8 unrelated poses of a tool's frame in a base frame.
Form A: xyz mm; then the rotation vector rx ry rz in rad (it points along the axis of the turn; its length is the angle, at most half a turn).
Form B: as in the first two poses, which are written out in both.
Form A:
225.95, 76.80, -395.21, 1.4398, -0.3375, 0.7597
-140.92, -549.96, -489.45, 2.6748, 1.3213, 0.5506
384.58, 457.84, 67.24, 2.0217, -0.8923, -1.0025
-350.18, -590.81, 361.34, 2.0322, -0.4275, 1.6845
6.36, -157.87, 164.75, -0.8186, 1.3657, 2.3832
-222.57, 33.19, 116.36, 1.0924, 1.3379, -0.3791
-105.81, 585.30, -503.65, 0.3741, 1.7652, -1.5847
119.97, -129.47, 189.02, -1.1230, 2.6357, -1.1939
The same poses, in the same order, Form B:
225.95, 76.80, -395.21, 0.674, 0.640, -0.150, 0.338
-140.92, -549.96, -489.45, 0.054, 0.880, 0.435, 0.181
384.58, 457.84, 67.24, 0.350, 0.780, -0.344, -0.387
-350.18, -590.81, 361.34, 0.232, 0.739, -0.156, 0.613
6.36, -157.87, 164.75, 0.137, -0.283, 0.472, 0.824
-222.57, 33.19, 116.36, 0.634, 0.478, 0.585, -0.166
-105.81, 585.30, -503.65, 0.362, 0.145, 0.685, -0.615
119.97, -129.47, 189.02, 0.019, -0.362, 0.849, -0.385

